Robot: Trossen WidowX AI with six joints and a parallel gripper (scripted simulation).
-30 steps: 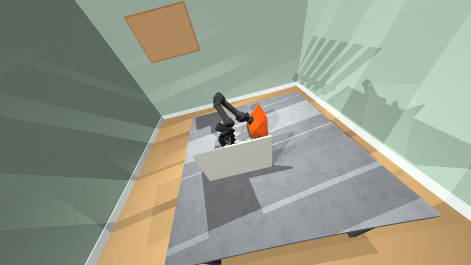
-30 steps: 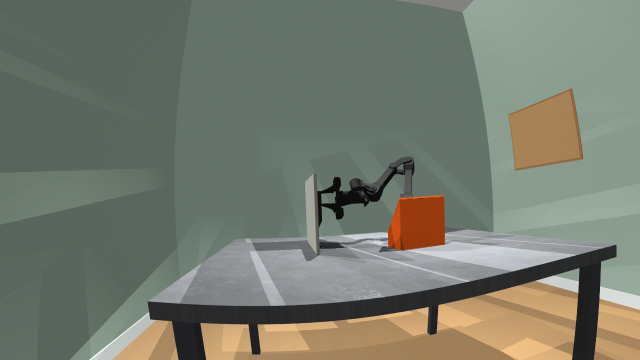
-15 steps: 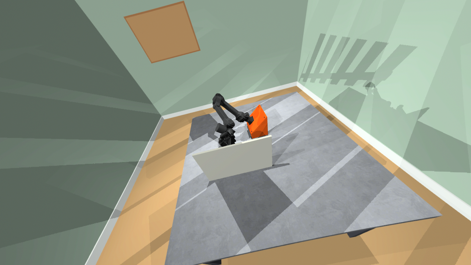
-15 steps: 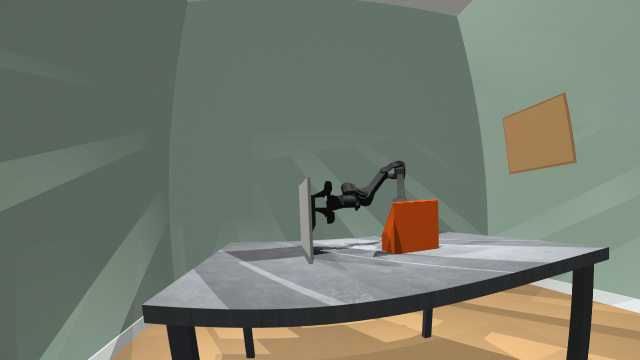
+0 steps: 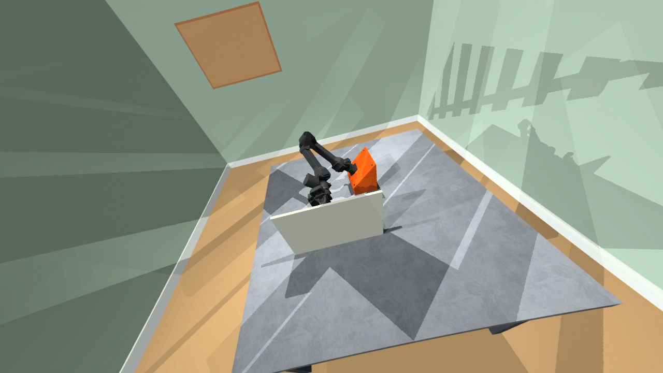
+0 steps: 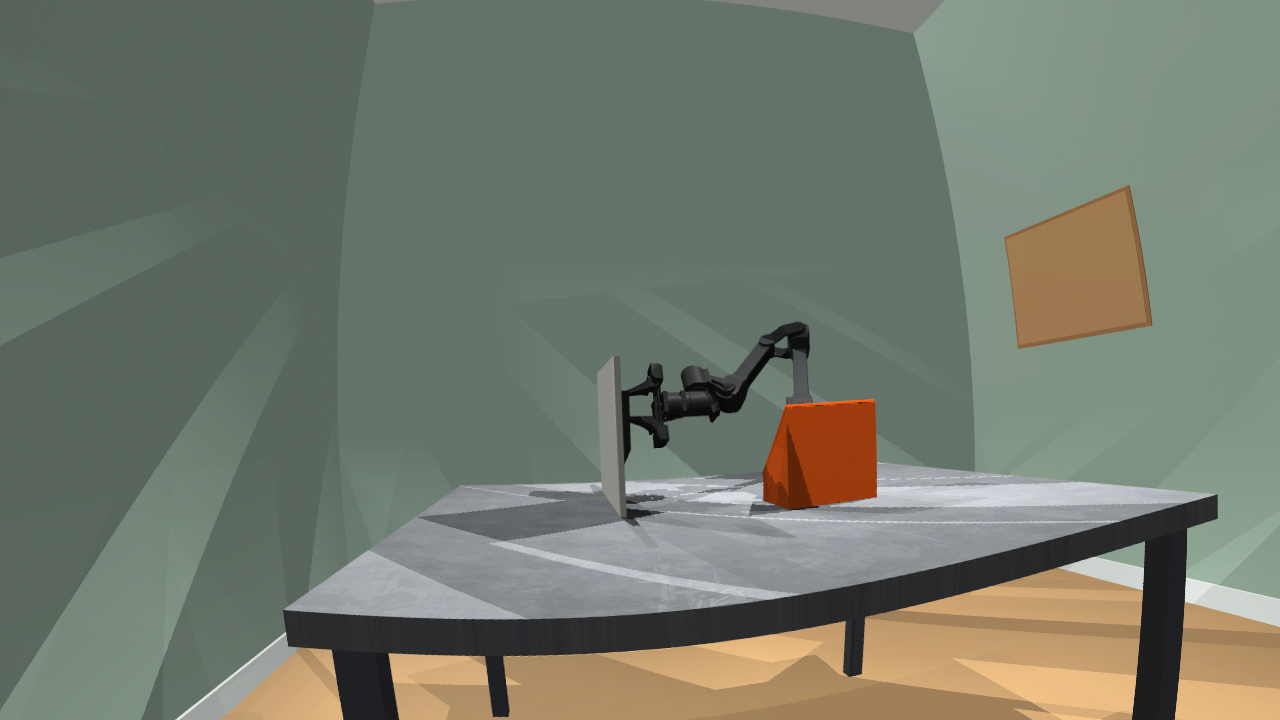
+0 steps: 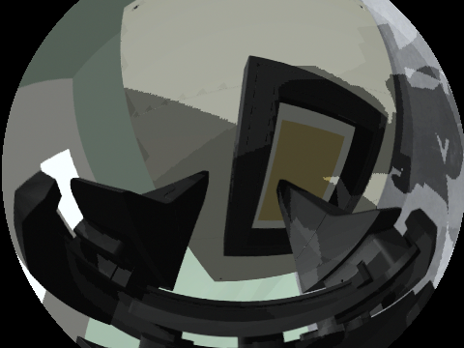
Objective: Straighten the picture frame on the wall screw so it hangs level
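My gripper tip is 10 mm short of the picture frame, 20 mm to the right of it and 50 mm above it. Round my gripper tip: wall panel (20 mm ahead, 10 mm to the left, 60 mm below).
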